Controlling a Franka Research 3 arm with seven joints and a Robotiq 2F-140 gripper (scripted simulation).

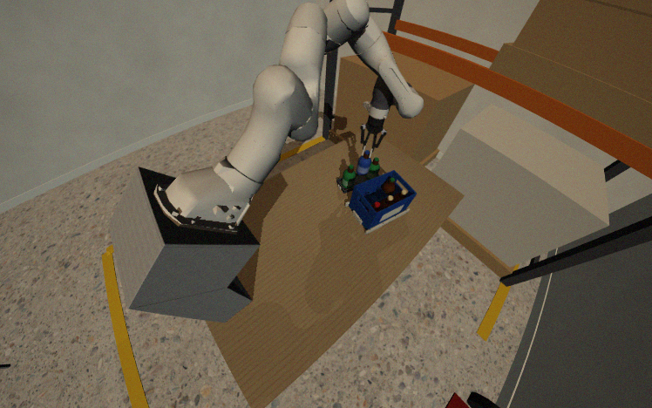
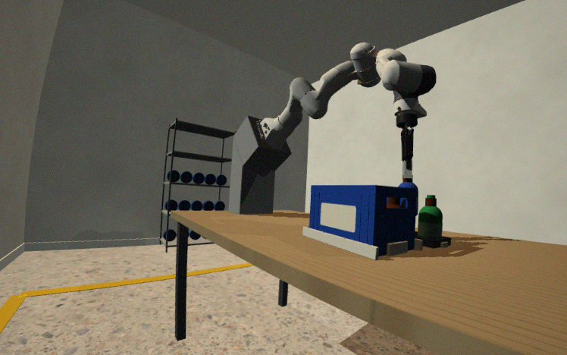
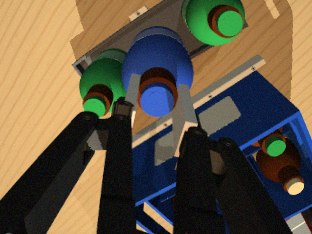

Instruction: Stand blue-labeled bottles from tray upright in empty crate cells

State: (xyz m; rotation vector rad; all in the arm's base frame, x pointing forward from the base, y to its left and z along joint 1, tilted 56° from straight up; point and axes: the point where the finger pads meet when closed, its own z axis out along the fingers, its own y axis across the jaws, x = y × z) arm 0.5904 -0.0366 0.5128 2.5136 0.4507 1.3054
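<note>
The blue-labeled bottle is 9 cm below my hand. Round my hand: dark tray 24 cm below; then crate 12 cm behind, 19 cm to the right, 17 cm below.
</note>
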